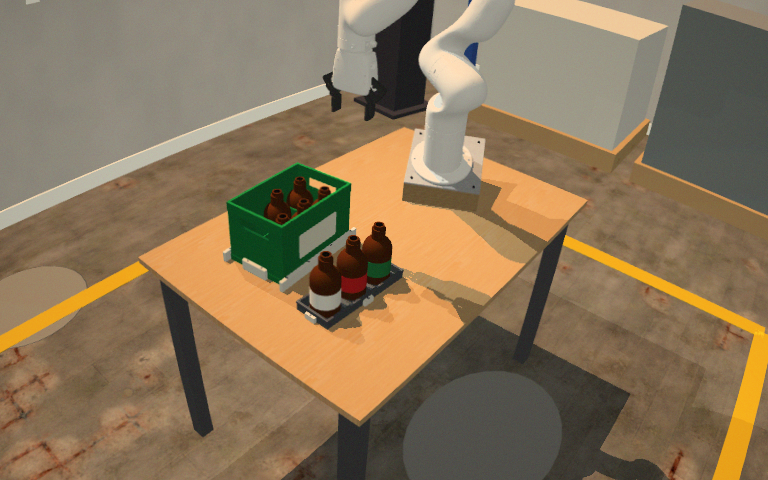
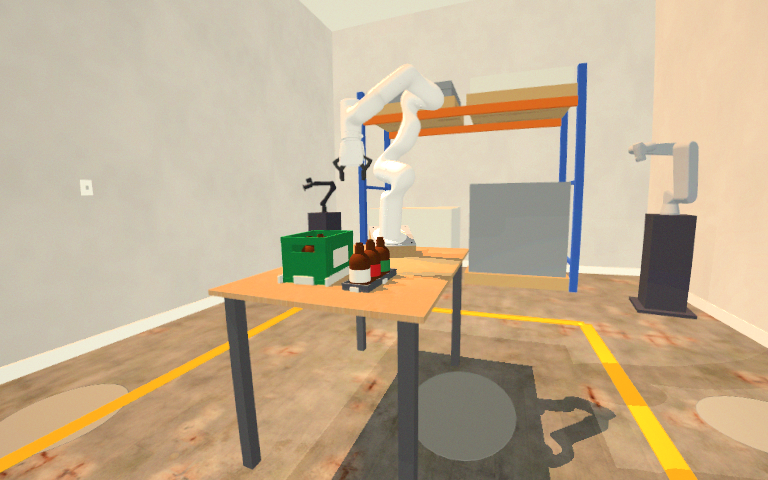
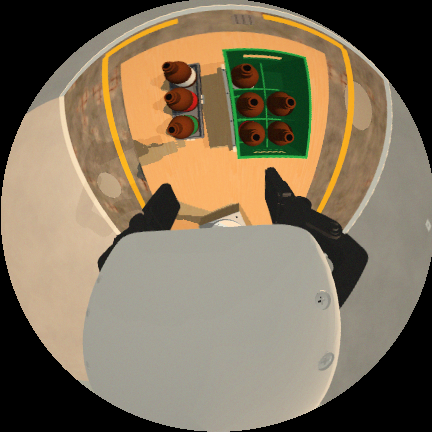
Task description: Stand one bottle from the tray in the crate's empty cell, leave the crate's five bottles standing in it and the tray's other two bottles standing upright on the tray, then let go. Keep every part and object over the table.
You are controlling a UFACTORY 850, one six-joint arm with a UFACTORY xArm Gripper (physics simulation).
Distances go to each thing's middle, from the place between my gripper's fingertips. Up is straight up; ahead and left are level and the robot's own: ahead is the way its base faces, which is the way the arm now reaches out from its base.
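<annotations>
The pale rail (image 1: 284, 284) is 9 cm ahead of my hand, 1 cm to the left of it and 37 cm below it.
</annotations>
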